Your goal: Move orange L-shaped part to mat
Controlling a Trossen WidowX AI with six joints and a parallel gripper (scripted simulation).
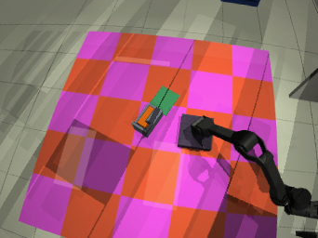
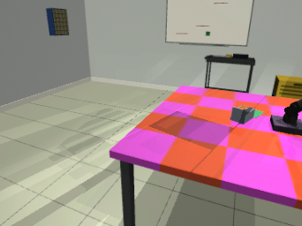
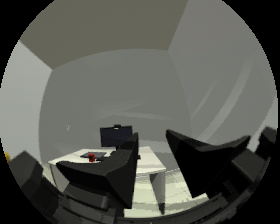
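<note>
Right now my gripper tip is 760 mm short of the orange L-shaped part, 430 mm to the left of it and 330 mm above it. From my gripper tip the other things lie so: green mat: 670 mm ahead, 580 mm to the right, 390 mm below.
</note>
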